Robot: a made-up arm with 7 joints.
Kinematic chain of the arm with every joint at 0, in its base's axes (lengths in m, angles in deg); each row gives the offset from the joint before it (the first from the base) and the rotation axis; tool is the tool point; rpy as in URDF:
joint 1: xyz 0 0 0.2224 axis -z
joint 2: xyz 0 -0.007 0.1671 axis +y
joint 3: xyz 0 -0.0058 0.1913 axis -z
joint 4: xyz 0 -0.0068 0.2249 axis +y
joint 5: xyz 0 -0.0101 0.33 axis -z
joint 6: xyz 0 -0.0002 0.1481 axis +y
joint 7: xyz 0 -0.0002 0.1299 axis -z
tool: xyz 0 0 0 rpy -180 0 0
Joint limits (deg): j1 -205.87..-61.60 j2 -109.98..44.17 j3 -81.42..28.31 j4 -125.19..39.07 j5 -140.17..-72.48 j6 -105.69..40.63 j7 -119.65..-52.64
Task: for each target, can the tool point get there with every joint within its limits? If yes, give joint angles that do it. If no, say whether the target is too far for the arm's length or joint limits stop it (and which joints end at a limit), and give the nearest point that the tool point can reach.
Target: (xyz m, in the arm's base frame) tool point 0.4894 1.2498 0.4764
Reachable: no: too far | nearest point 0.4382 0.7947 0.4548 | short by 0.459 m
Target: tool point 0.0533 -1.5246 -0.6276
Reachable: no: too far | nearest point 0.0305 -0.8725 -0.1243 | short by 0.824 m
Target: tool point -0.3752 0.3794 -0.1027
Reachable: no: joint limits stop it (at a limit: joint 1, joint 2) | nearest point -0.1851 0.3274 -0.0105 | short by 0.218 m
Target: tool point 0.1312 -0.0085 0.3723
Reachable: no: joint limits stop it (at a limit: joint 3, joint 4, joint 5, joint 6) | nearest point 0.3841 -0.0249 0.3391 | short by 0.256 m
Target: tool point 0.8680 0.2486 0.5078
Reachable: yes | joints -170.21 -57.27 -45.46 -57.16 -107.08 -3.31 -84.38
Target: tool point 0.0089 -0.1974 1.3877
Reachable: yes | joints -75.87 -13.50 -72.94 -4.65 -115.49 -21.56 -63.76
